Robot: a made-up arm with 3 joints. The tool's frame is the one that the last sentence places.
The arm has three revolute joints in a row. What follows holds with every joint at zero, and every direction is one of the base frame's.
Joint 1 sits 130 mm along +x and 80 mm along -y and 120 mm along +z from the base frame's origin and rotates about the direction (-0.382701, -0.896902, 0.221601).
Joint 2 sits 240 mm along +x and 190 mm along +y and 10 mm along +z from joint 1 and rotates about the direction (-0.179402, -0.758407, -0.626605).
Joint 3 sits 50 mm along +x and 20 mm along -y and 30 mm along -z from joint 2 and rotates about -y.
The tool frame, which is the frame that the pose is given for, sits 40 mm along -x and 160 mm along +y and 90 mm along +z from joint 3; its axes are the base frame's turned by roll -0.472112, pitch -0.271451 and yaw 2.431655 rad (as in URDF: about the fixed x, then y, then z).
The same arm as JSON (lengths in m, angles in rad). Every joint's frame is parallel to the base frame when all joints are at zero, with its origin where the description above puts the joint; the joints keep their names.
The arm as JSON. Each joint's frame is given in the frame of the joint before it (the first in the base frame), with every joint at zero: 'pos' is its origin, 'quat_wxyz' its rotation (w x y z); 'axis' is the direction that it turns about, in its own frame. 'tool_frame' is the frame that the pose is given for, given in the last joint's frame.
{"length_unit": "m", "angle_unit": "rad", "joints": [
  {"joint": "joint 1", "pos": [0.13, -0.08, 0.12], "quat_wxyz": [1.0, 0.0, 0.0, 0.0], "axis": [-0.382701, -0.896902, 0.221601]},
  {"joint": "joint 2", "pos": [0.24, 0.19, 0.01], "quat_wxyz": [1.0, 0.0, 0.0, 0.0], "axis": [-0.179402, -0.758407, -0.626605]},
  {"joint": "joint 3", "pos": [0.05, -0.02, -0.03], "quat_wxyz": [1.0, 0.0, 0.0, 0.0], "axis": [0.0, -1.0, 0.0]}
], "tool_frame": {"pos": [-0.04, 0.16, 0.09], "quat_wxyz": [0.364487, 0.042819, -0.262997, 0.892272]}}

